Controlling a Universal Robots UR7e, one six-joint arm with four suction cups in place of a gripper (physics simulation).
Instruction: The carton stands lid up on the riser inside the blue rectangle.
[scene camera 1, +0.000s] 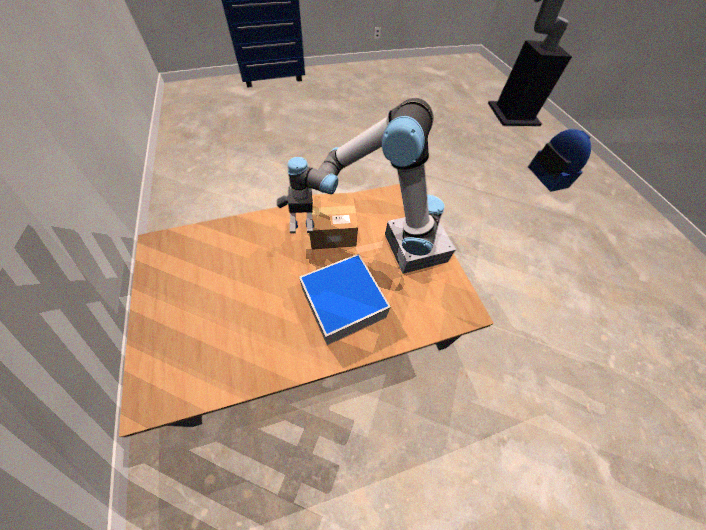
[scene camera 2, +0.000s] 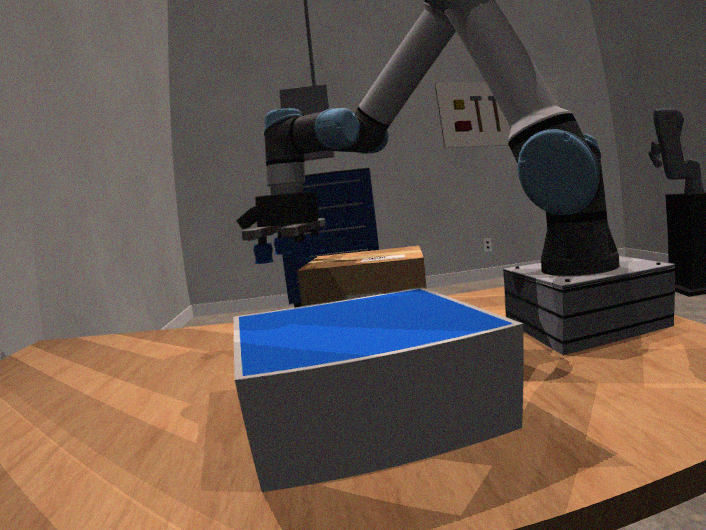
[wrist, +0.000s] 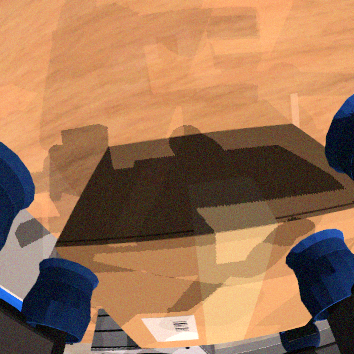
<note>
My suction head (scene camera 2: 300, 251) holds nothing. The cup is 17 cm from the middle of a brown cardboard carton (scene camera 2: 330, 278). A grey riser (wrist: 33, 242) rests on the table.
The brown cardboard carton is seen too in scene camera 1 (scene camera 1: 335, 223) and in the wrist view (wrist: 187, 235). My suction head is seen too in the wrist view (wrist: 60, 297).
</note>
